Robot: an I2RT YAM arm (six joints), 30 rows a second.
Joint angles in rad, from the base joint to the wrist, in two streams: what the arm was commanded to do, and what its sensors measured. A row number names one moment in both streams.
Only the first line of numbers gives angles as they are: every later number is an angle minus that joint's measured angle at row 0.
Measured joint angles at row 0:
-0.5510, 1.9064, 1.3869, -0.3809, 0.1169, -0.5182
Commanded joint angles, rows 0 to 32:
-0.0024, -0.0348, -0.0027, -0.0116, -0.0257, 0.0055
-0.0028, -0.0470, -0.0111, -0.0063, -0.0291, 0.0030
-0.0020, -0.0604, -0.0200, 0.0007, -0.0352, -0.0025
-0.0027, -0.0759, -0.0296, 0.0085, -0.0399, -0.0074
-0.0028, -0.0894, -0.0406, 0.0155, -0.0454, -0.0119
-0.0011, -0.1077, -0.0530, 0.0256, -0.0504, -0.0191
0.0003, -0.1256, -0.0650, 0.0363, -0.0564, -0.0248
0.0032, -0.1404, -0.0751, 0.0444, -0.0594, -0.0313
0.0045, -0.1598, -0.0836, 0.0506, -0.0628, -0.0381
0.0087, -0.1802, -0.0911, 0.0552, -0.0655, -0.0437
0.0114, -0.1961, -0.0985, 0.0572, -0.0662, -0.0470
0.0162, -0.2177, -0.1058, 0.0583, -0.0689, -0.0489
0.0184, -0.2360, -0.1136, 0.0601, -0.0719, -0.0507
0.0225, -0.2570, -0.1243, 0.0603, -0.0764, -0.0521
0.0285, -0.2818, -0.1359, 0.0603, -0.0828, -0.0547
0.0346, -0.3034, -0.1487, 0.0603, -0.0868, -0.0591
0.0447, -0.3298, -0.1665, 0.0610, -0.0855, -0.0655
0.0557, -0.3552, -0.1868, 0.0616, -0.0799, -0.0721
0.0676, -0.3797, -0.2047, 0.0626, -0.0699, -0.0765
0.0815, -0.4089, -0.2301, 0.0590, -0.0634, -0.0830
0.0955, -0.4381, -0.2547, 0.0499, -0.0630, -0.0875
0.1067, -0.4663, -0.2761, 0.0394, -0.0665, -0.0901
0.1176, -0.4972, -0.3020, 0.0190, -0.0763, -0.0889
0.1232, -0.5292, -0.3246, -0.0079, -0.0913, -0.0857
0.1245, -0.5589, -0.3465, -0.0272, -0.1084, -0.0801
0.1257, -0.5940, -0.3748, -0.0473, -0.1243, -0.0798
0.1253, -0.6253, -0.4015, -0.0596, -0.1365, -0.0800
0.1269, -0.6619, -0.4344, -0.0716, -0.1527, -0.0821
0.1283, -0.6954, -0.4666, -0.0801, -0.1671, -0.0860
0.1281, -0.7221, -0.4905, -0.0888, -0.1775, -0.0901
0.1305, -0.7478, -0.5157, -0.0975, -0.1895, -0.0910
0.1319, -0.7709, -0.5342, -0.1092, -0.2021, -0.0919
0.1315, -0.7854, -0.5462, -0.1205, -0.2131, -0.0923
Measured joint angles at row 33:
0.1300, -0.7362, -0.5330, -0.0900, -0.1575, -0.0718
